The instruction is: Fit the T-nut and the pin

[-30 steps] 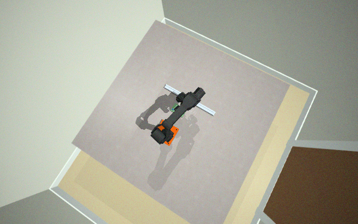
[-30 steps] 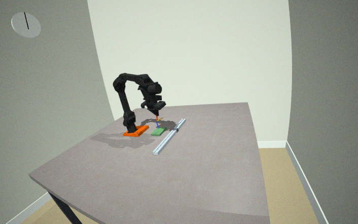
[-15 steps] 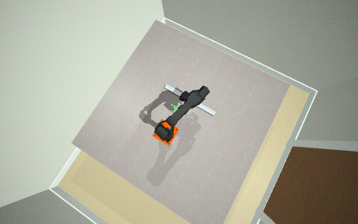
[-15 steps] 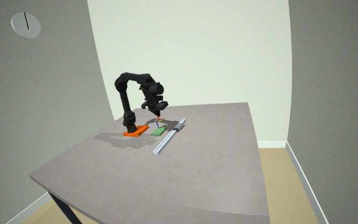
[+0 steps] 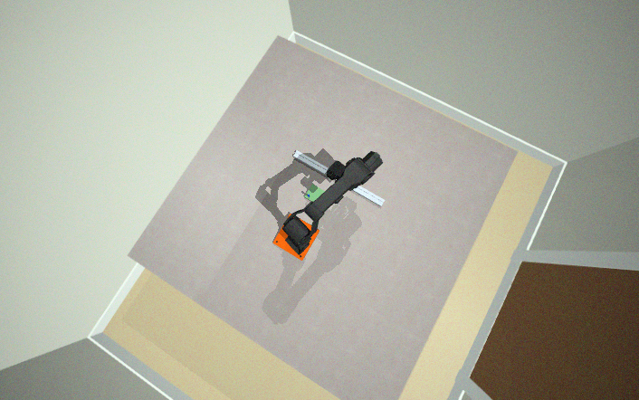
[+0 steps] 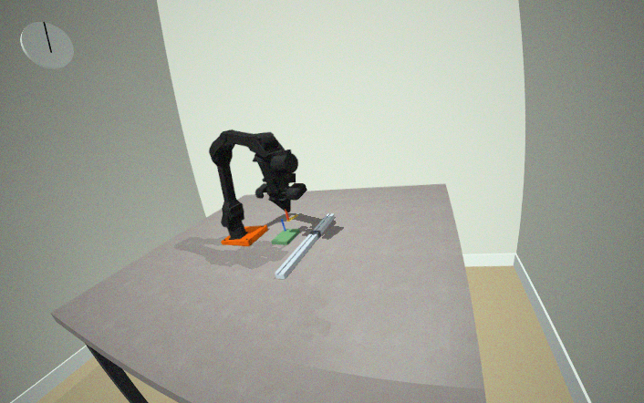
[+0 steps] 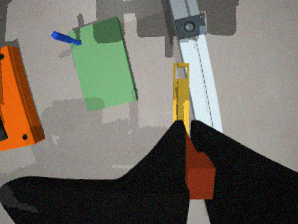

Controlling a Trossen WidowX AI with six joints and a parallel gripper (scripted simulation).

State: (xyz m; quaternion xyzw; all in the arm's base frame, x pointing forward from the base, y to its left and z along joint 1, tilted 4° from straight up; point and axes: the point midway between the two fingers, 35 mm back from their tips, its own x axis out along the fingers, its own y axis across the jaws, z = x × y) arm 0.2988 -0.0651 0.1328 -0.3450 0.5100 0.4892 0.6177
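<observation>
My gripper tip is 50 mm short of the aluminum rail, 60 mm to the right of it and 120 mm above it. Round my gripper tip: blue pin (90 mm behind, 110 mm to the left, 110 mm below); then green tray (80 mm behind, 90 mm to the left, 130 mm below); then brass T-nut (10 mm to the left).
</observation>
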